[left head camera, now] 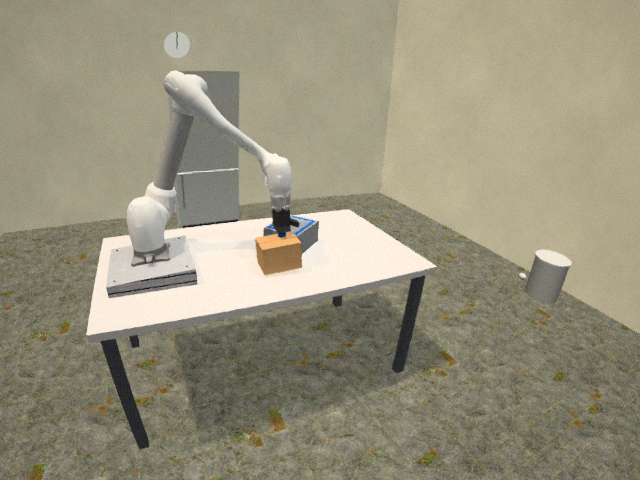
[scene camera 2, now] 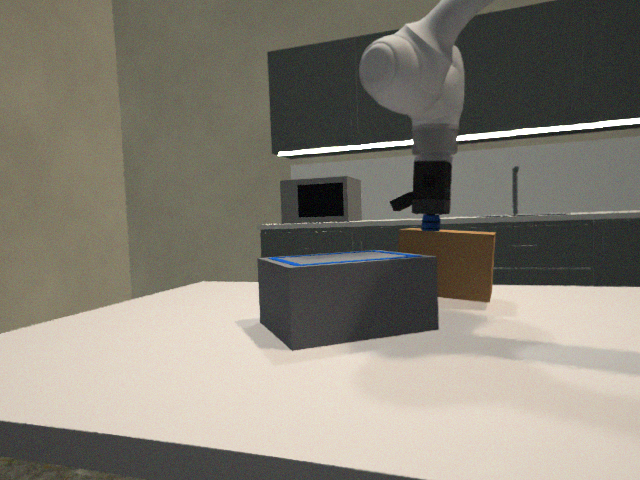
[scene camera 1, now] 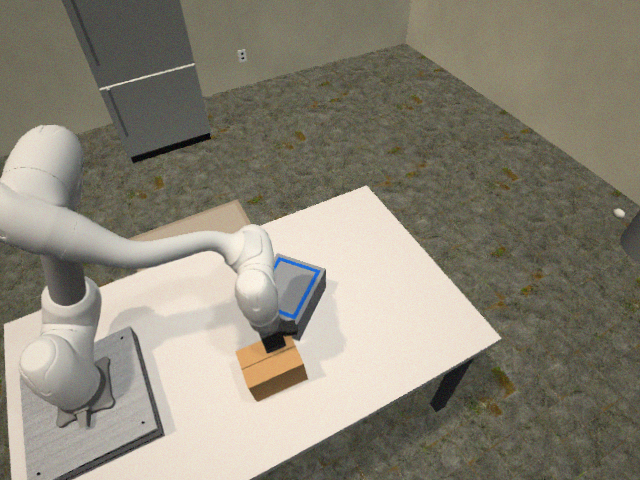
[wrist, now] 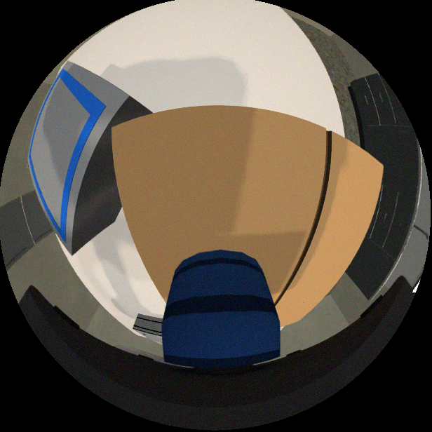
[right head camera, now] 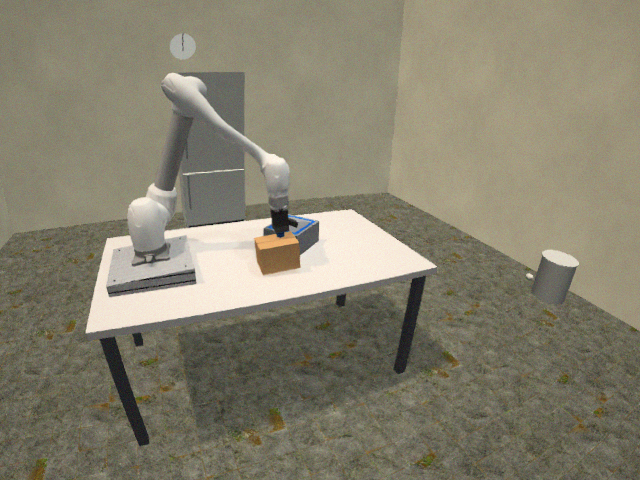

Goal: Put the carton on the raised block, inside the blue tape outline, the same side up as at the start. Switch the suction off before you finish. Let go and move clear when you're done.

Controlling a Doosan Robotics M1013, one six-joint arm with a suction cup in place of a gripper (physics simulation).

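Frame: origin at the arm's base, x left, y back, z up, level; millimetres.
Where they show: hand, tool point: point(left head camera: 282, 238) point(scene camera 2: 430, 236) point(right head camera: 280, 238); arm's base, link origin: point(left head camera: 151, 255) point(scene camera 1: 85, 391) point(right head camera: 152, 255).
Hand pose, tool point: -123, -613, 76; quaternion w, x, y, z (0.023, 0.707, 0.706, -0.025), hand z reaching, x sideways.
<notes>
Things, the pixels of their top centre, and the offset from my tool point, as dx, dy, dz. "spot": a spot on its surface instead. Level surfaces: height alone.
- orange-brown carton, top centre: point(scene camera 2: 445, 227) point(scene camera 1: 270, 355) point(left head camera: 278, 238) point(right head camera: 277, 238) -35, +27, +17
- dark grey raised block, top centre: point(scene camera 2: 341, 256) point(scene camera 1: 286, 286) point(left head camera: 292, 224) point(right head camera: 292, 224) +214, -115, -22
- blue tape outline, surface spot: point(scene camera 1: 307, 293) spot: +156, -173, -22
- white table, surface height: dz -142
The orange-brown carton point(left head camera: 279, 255) point(right head camera: 278, 255) point(scene camera 1: 273, 369) point(scene camera 2: 465, 263) point(wrist: 215, 185) is upright beside the raised block, with its seamed face up. Its bottom is at or very close to the table top; contact is hard to tell. My blue suction cup point(left head camera: 281, 234) point(right head camera: 280, 234) point(scene camera 2: 430, 222) point(wrist: 221, 310) is pressed on the carton's top, off centre, and holds it. The dark grey raised block point(left head camera: 310, 237) point(right head camera: 310, 238) point(scene camera 1: 313, 305) point(scene camera 2: 361, 302) point(wrist: 102, 175) bears the blue tape outline point(scene camera 1: 307, 293) point(wrist: 97, 103). The carton is outside that outline; the arm covers part of it in scene camera 1.
The white table point(left head camera: 361, 253) point(scene camera 1: 392, 310) carries the arm's grey base plate point(left head camera: 118, 268) point(scene camera 1: 124, 413) on the left. A grey fridge point(left head camera: 222, 124) point(scene camera 1: 149, 67) stands behind. A grey bin point(left head camera: 546, 279) is on the floor at right. A microwave point(scene camera 2: 354, 198) is on the far counter.
</notes>
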